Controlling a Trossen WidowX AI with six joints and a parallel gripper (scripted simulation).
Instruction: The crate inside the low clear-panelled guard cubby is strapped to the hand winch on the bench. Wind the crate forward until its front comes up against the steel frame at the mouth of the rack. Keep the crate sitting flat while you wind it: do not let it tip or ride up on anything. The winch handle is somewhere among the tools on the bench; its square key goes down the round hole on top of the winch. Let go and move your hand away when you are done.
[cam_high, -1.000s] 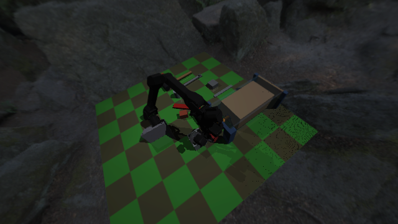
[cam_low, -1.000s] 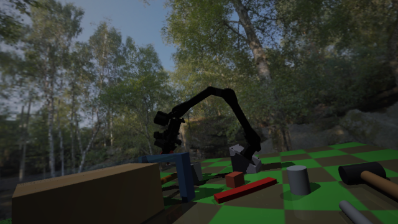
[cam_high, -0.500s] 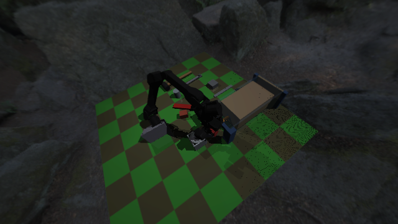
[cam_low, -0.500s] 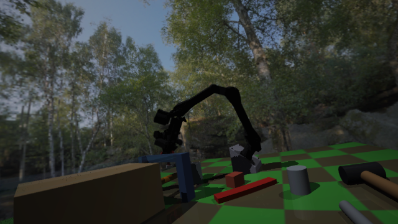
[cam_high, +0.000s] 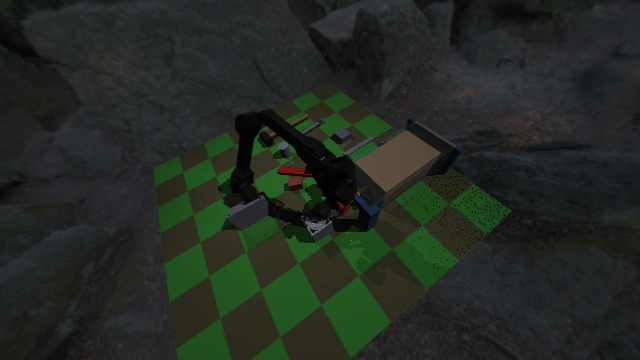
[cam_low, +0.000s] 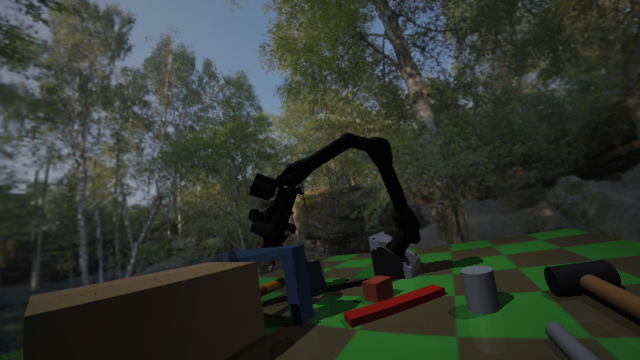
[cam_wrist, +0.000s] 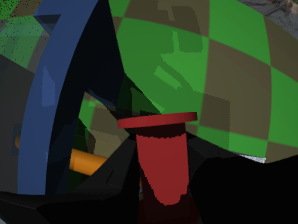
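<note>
My gripper tip is 4 cm past the winch handle, 3 cm to the right of it and 3 cm above it. The rest, counted from my gripper tip: winch (11 cm behind, 10 cm below, 5 cm to the left); blue steel frame (6 cm ahead, 5 cm to the left, 3 cm below); red grip (2 cm to the left).
</note>
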